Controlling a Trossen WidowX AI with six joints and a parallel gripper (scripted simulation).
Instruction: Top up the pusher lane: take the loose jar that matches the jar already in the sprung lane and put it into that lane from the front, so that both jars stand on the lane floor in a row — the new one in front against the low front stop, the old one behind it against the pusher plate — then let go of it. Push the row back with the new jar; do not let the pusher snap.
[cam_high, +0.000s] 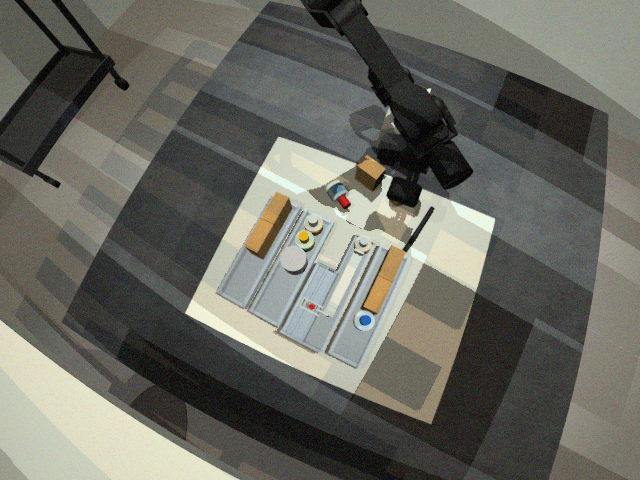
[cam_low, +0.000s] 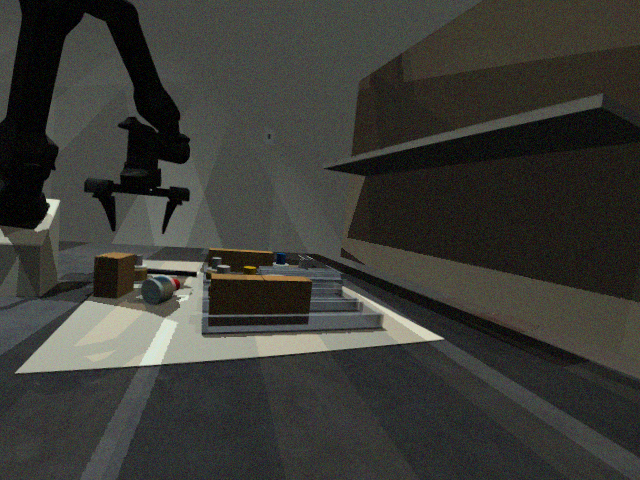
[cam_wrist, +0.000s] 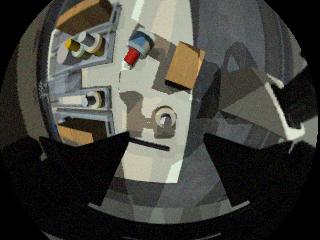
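Right now my gripper tip is 90 mm to the left of the brown box, 70 mm above it and 20 mm past it. The rest, counted from my gripper tip: sprung lane: 310 mm ahead, 90 mm below, 60 mm to the right; then red mark: 340 mm ahead, 70 mm to the right, 30 mm below; then black rod: 100 mm below, 80 mm to the left, 50 mm ahead.
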